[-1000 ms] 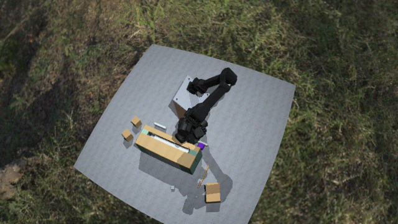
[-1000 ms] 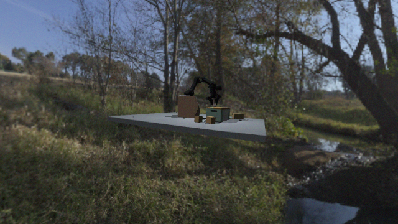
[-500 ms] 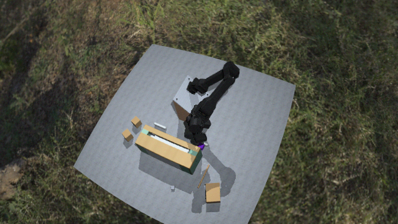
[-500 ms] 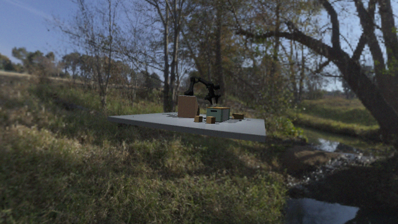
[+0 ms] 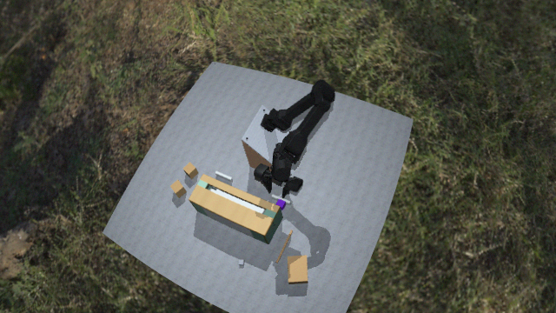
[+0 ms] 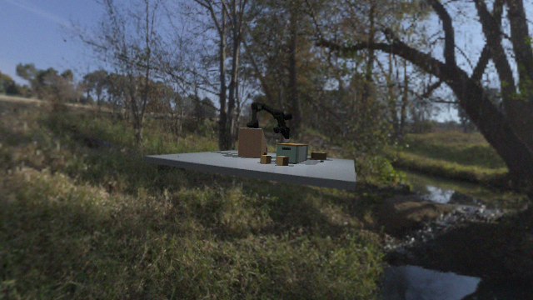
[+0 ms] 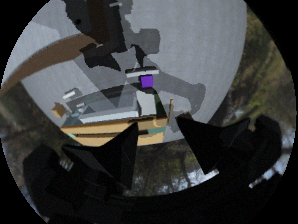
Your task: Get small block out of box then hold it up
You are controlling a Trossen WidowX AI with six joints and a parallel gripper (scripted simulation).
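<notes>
Now: the purple block 150 mm below my gripper tip and 10 mm behind it. Also, from my gripper tip: tan box: 270 mm ahead, 170 mm to the left, 130 mm below; then thin wooden stick: 170 mm ahead, 160 mm below, 80 mm to the left.
</notes>
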